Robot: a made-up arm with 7 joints.
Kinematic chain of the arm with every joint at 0, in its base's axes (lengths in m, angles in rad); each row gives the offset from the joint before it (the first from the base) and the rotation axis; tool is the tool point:
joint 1: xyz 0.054 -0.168 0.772 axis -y
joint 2: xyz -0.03 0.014 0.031 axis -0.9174 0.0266 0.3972
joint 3: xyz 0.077 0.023 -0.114 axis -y
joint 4: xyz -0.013 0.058 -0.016 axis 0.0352 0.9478 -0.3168
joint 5: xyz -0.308 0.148 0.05 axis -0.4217 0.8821 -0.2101
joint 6: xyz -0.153 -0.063 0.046 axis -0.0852 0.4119 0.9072
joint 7: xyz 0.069 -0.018 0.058 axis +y
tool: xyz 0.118 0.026 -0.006
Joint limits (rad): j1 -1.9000..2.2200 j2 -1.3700..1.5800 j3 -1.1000..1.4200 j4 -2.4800..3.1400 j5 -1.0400..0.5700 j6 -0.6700..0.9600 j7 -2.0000..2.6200
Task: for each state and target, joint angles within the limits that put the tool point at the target. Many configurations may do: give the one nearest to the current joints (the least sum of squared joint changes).
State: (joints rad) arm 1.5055 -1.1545 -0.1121 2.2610 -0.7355 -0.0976 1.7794
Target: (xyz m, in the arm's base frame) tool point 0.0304 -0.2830 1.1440
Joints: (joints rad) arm 1.1705 -1.3088 -0.0961 2.3683 -0.7621 -0.2273 1.5588
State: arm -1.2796 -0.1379 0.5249 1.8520 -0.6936 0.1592 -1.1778
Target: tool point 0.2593 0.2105 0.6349
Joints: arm -1.3723 0.5007 0.3045 1.8234 -0.6945 0.5868 -1.1996
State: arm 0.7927 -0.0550 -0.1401 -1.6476 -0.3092 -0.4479 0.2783
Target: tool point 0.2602 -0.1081 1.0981
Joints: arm 1.6017 -0.4885 0.3618 -2.4532 -0.9369 -0.4575 0.7480
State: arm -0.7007 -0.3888 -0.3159 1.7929 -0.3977 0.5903 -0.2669
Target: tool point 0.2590 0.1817 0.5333
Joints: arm -0.9238 0.1161 -0.3852 1.7149 -0.3214 0.7798 -0.1489
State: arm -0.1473 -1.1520 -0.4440 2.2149 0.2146 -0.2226 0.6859
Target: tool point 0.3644 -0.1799 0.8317
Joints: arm -0.3493 -0.8081 -0.0233 1.8796 0.4078 -0.2616 0.4514
